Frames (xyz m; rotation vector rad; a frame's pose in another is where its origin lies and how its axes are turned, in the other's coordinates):
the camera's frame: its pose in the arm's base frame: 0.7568 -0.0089 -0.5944 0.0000 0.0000 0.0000
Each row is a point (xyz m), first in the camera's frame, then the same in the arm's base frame.
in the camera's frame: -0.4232 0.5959 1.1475
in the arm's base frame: 0.3336 0.5870 0.5531
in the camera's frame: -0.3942 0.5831 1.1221
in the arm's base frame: 0.3626 0.5742 0.5277
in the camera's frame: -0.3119 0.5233 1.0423
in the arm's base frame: 0.4449 0.5144 0.4479
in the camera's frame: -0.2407 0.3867 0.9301
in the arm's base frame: 0.5161 0.3778 0.3357
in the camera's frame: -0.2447 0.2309 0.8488
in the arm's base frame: 0.5121 0.2220 0.2544
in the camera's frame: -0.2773 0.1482 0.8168
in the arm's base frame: 0.4795 0.1393 0.2224
